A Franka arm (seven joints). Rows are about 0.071 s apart.
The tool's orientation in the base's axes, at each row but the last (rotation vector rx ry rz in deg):
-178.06, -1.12, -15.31
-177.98, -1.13, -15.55
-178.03, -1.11, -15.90
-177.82, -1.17, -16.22
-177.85, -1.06, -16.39
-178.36, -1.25, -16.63
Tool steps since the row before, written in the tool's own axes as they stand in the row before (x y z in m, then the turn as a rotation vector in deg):
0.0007, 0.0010, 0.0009, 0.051, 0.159, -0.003
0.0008, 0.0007, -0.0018, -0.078, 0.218, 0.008
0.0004, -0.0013, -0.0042, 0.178, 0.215, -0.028
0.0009, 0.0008, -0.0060, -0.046, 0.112, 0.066
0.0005, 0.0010, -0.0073, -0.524, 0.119, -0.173
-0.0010, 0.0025, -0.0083, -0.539, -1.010, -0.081
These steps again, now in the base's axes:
0.0009, -0.0010, -0.0008, 0.052, -0.158, 0.008
0.0005, -0.0007, 0.0019, -0.072, -0.219, -0.026
-0.0004, 0.0012, 0.0042, 0.173, -0.214, 0.055
-0.0002, -0.0009, 0.0060, -0.032, -0.111, -0.076
-0.0008, -0.0012, 0.0072, -0.545, -0.128, 0.071
-0.0025, -0.0026, 0.0079, -0.560, 1.002, -0.006

